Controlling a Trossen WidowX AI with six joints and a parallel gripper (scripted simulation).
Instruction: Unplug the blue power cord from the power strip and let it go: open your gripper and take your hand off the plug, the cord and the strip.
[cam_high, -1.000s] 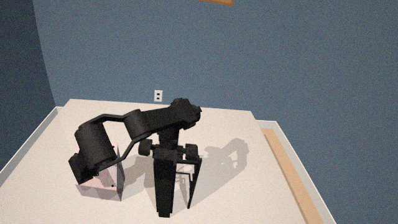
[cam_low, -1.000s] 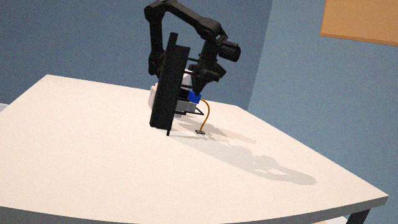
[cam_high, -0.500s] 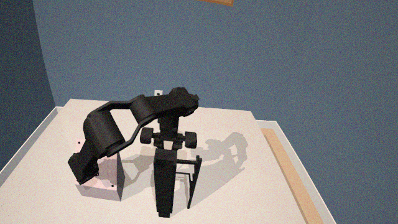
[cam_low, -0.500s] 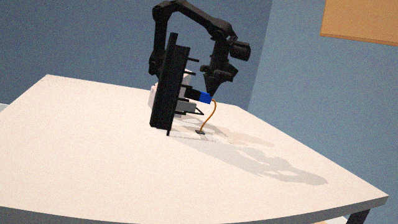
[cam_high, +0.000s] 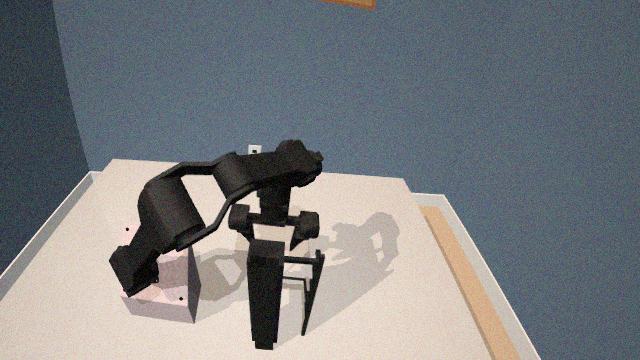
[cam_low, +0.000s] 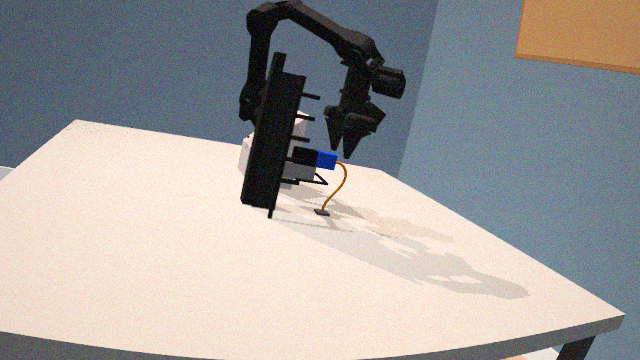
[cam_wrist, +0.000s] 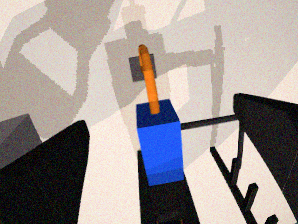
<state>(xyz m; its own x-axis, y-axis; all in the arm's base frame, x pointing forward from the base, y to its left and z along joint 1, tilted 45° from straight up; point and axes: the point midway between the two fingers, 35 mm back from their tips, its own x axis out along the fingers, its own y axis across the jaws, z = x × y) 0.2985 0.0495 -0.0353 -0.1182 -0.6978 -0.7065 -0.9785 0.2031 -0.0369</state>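
Right now my gripper tip is 50 mm to the left of the blue plug, 10 mm past it and 10 mm above it.
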